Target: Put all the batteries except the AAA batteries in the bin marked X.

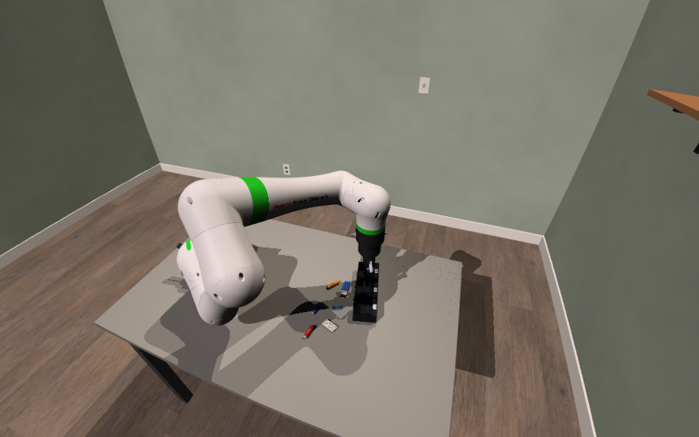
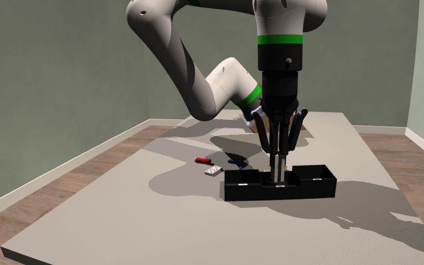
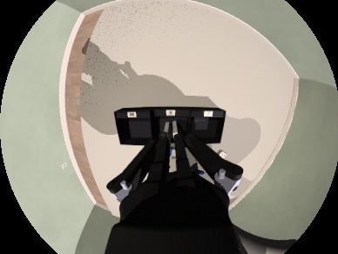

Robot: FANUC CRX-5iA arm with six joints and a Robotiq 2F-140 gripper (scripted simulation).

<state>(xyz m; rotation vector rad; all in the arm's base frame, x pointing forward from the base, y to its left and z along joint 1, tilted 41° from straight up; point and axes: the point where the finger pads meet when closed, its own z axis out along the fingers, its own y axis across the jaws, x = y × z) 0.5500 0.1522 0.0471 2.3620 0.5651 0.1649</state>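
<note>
Right now the bin is 4 cm below my hand. Round my hand: white dotted tile: 17 cm to the right, 9 cm behind, 6 cm below; blue-and-white block battery: 8 cm behind, 6 cm below, 1 cm to the right; orange battery: 14 cm behind, 6 cm below.
</note>
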